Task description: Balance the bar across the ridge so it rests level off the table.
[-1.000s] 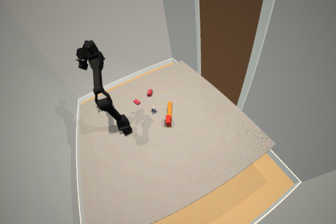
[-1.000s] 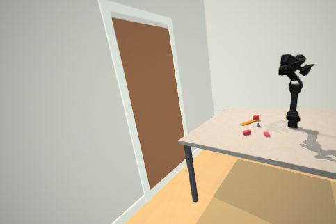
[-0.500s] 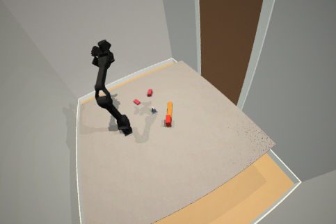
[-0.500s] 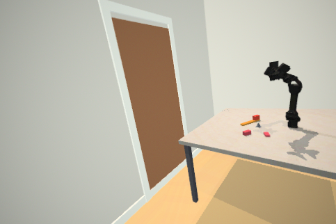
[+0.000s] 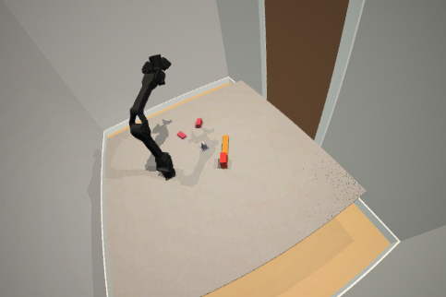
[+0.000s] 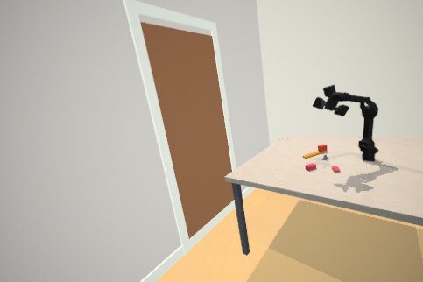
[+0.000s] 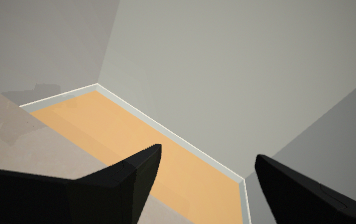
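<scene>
The ridge is 90 mm ahead of my gripper tip, 330 mm to the right of it and 420 mm below it.
</scene>
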